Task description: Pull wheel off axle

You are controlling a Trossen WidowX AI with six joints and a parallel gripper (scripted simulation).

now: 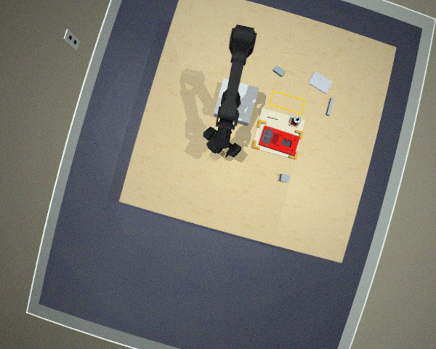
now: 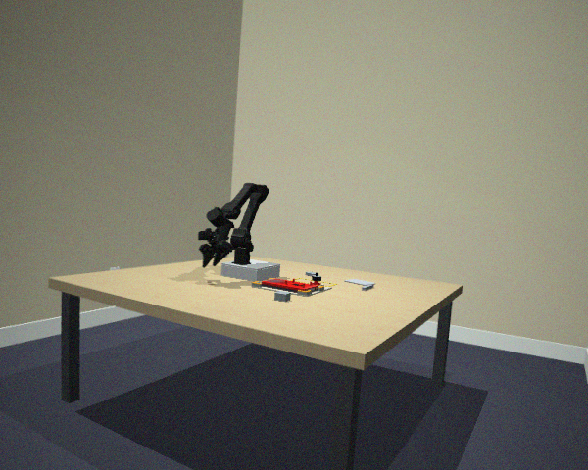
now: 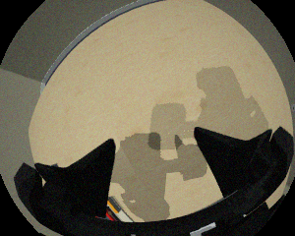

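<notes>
The wheel is 320 mm ahead of my gripper tip, 310 mm to the left of it and 30 mm below it. Also, from my gripper tip: pale fixture board 270 mm ahead, 210 mm to the left, 60 mm below; then upright axle 320 mm ahead, 310 mm to the left, 30 mm below.
</notes>
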